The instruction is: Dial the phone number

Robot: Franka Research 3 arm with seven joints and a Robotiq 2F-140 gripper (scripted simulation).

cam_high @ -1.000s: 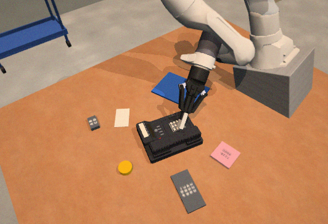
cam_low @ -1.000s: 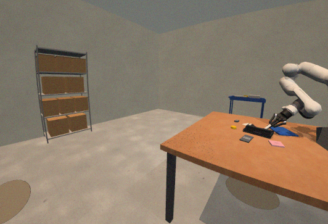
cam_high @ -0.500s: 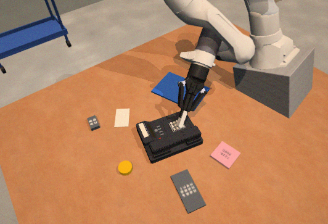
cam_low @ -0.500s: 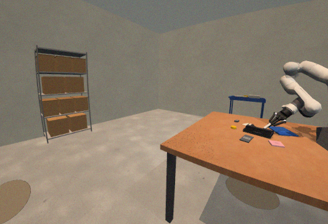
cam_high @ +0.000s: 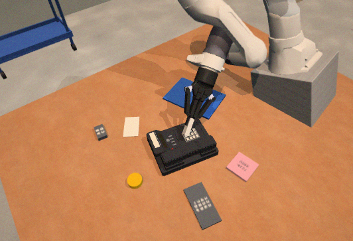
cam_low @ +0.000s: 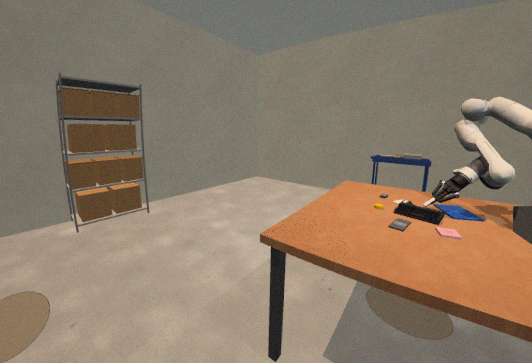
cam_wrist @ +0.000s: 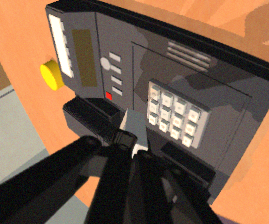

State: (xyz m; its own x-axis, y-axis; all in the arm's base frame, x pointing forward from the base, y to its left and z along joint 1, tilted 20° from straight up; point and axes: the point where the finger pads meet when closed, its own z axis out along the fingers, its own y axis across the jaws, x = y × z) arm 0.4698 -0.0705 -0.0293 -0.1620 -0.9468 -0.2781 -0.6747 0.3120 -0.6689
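Now: hand 70 mm to the right of the handset, 50 mm short of it and 30 mm above it. Also, from my hand: yellow disc (260 mm ahead, 70 mm below, 30 mm to the left); then cream card (190 mm to the right, 140 mm ahead, 80 mm below); then blue pad (160 mm to the right, 160 mm behind, 70 mm below).
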